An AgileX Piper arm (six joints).
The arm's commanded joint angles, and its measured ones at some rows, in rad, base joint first. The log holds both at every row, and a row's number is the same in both.
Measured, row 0: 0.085, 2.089, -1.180, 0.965, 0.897, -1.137
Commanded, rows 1 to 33: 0.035, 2.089, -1.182, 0.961, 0.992, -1.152; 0.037, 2.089, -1.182, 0.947, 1.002, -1.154; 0.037, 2.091, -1.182, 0.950, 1.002, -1.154; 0.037, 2.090, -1.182, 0.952, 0.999, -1.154; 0.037, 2.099, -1.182, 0.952, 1.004, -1.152; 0.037, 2.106, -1.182, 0.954, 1.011, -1.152; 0.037, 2.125, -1.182, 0.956, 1.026, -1.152; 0.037, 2.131, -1.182, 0.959, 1.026, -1.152; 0.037, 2.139, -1.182, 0.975, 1.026, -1.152; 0.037, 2.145, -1.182, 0.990, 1.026, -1.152; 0.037, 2.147, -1.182, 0.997, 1.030, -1.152; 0.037, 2.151, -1.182, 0.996, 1.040, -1.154; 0.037, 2.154, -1.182, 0.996, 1.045, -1.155; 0.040, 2.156, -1.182, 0.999, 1.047, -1.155; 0.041, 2.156, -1.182, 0.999, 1.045, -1.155; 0.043, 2.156, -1.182, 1.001, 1.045, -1.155; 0.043, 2.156, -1.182, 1.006, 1.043, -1.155; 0.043, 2.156, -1.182, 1.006, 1.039, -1.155; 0.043, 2.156, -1.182, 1.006, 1.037, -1.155; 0.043, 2.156, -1.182, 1.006, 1.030, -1.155; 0.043, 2.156, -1.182, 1.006, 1.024, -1.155; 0.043, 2.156, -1.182, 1.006, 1.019, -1.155; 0.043, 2.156, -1.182, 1.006, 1.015, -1.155; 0.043, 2.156, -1.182, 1.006, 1.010, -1.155; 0.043, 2.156, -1.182, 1.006, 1.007, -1.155; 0.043, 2.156, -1.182, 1.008, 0.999, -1.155; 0.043, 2.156, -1.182, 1.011, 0.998, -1.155; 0.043, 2.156, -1.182, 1.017, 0.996, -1.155; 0.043, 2.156, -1.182, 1.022, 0.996, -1.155; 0.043, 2.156, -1.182, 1.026, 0.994, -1.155; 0.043, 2.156, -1.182, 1.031, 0.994, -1.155; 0.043, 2.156, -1.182, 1.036, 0.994, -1.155; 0.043, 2.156, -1.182, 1.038, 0.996, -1.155
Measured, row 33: 0.044, 2.156, -1.180, 1.011, 0.991, -1.145
